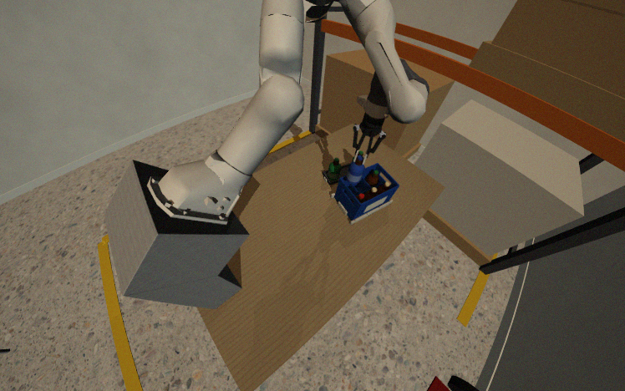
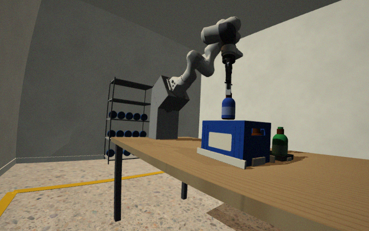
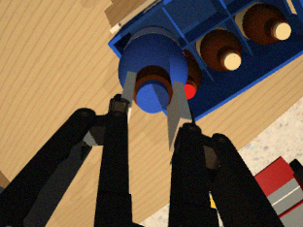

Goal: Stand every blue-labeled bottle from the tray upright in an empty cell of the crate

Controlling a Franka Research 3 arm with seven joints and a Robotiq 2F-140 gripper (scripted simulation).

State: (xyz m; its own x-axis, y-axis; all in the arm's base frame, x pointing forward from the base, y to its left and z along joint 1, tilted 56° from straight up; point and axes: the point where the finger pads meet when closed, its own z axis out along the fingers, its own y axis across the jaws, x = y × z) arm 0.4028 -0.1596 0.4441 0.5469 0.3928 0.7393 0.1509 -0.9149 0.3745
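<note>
Right now the blue-labeled bottle is 90 mm below my hand. The rest, counted from my hand: dark tray (180 mm ahead, 110 mm to the left, 340 mm below); then crate (60 mm ahead, 80 mm to the right, 270 mm below).
</note>
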